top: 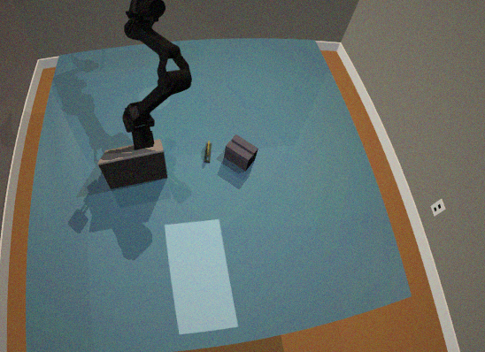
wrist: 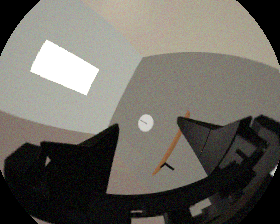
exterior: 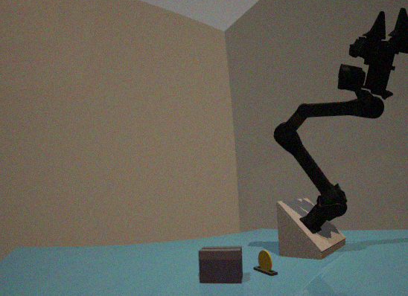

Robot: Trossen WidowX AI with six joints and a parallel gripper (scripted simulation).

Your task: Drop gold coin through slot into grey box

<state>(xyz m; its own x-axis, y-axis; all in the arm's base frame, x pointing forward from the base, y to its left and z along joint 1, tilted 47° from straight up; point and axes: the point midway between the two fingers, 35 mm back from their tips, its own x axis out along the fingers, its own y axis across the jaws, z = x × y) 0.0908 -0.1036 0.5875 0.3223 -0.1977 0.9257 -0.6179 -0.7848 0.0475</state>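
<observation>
Now: the gold coin 10 cm ahead of my gripper tip, 40 cm to the right of it and 56 cm below it.
</observation>
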